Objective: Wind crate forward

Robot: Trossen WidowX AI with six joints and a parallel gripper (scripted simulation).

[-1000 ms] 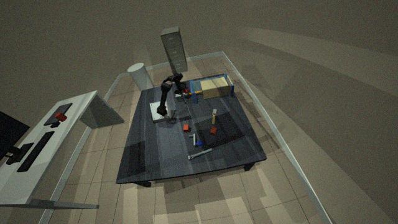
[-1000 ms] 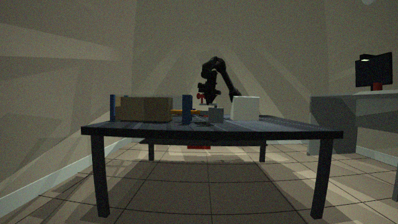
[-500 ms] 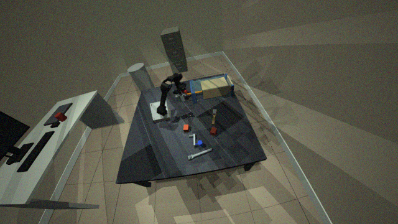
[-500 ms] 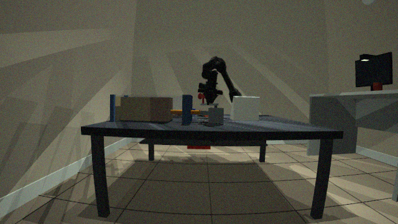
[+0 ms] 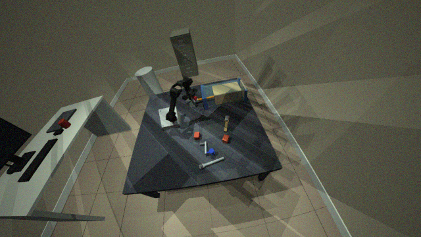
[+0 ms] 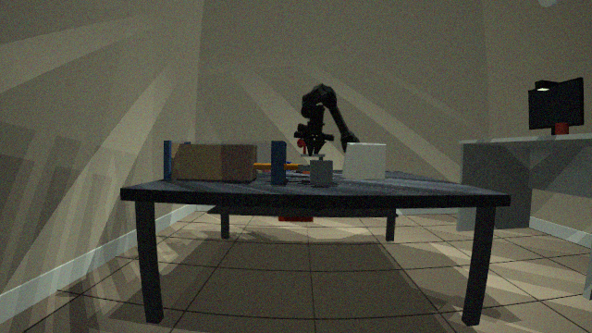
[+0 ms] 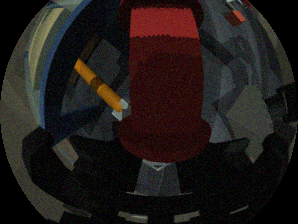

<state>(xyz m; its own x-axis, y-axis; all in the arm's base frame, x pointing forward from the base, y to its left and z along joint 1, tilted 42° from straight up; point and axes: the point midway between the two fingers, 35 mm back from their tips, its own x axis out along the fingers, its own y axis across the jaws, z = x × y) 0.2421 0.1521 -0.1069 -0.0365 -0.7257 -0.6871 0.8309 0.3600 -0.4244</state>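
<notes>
The red knob is 40 mm to the right of my gripper tip, 40 mm above it and 30 mm ahead of it. Round my gripper tip: crank arm: 10 mm to the right, 10 mm ahead, 10 mm above; then grey winch: 70 mm below, 40 mm to the left, 40 mm behind; then blue frame: 130 mm ahead, 20 mm to the left.
</notes>
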